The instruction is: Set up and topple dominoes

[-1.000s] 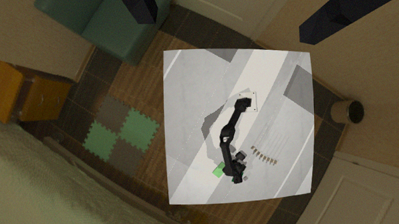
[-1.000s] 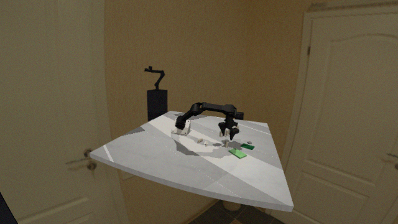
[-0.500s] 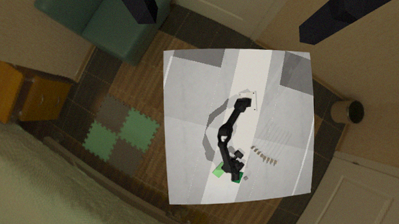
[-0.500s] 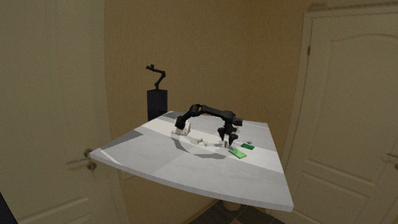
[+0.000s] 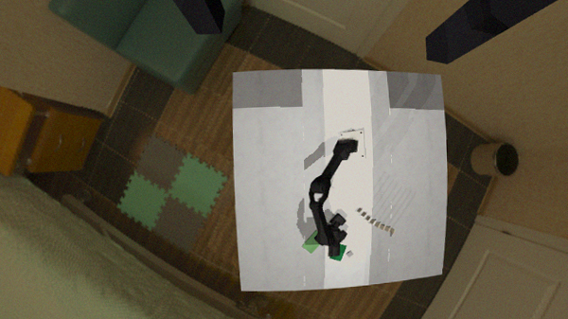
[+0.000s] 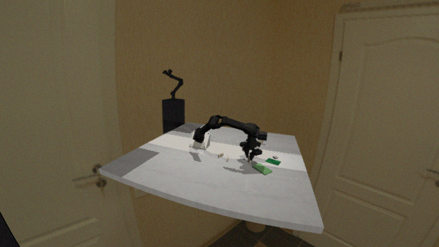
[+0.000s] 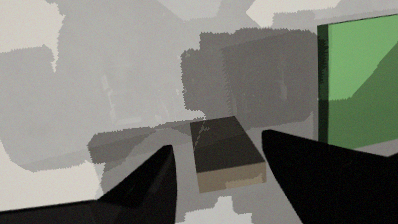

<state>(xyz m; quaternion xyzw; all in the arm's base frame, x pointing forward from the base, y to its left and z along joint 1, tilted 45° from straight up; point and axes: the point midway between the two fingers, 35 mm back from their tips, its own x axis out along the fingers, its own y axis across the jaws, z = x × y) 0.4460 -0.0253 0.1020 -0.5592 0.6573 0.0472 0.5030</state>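
Now: the light green flat pad 110 mm ahead of my gripper tip, 70 mm to the right of it and 20 mm below it. The rest, counted from my gripper tip: metal piece (170 mm ahead, 160 mm to the left, 20 mm below); then dark green pad (170 mm ahead, 90 mm to the left, 20 mm below).
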